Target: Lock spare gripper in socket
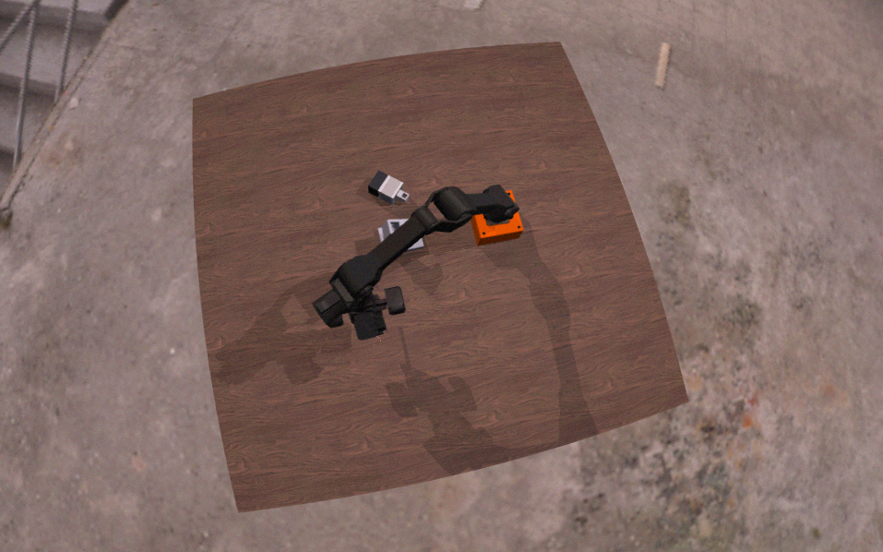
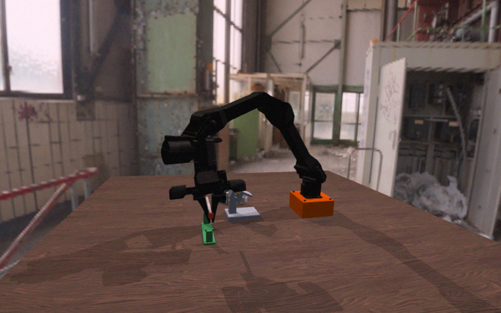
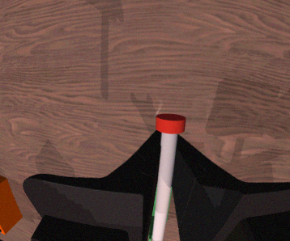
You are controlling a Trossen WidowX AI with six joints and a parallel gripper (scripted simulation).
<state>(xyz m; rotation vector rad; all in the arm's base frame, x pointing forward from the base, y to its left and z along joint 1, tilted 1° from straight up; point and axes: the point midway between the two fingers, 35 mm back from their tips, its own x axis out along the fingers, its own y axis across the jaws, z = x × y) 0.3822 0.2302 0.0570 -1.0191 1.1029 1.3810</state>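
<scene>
The green stand is 100 mm to the right of my gripper tip and 60 mm below it. The rest, counted from my gripper tip: grey mount (110 mm behind, 230 mm to the right, 30 mm below); then spare gripper (110 mm behind, 370 mm to the right, 60 mm below).
</scene>
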